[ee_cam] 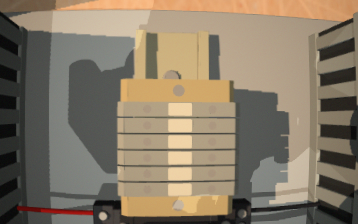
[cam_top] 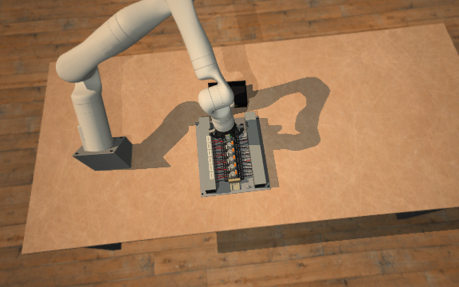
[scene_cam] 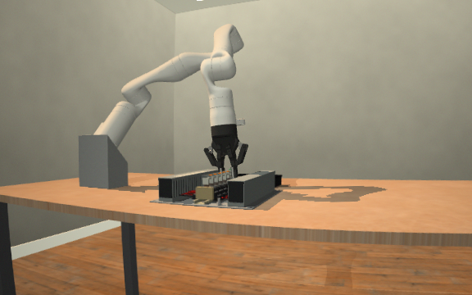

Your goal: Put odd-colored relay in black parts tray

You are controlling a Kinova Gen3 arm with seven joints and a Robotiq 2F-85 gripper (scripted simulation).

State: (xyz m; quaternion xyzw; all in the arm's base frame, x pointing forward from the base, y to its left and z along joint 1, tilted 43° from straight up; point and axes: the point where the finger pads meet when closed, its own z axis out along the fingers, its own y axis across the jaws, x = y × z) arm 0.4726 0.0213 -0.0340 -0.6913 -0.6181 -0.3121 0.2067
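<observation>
Right now my hand is 5 cm to the left of the relay panel and 3 cm above it. Round my hand: black parts tray: 3 cm ahead, 21 cm to the left, 4 cm below.
</observation>
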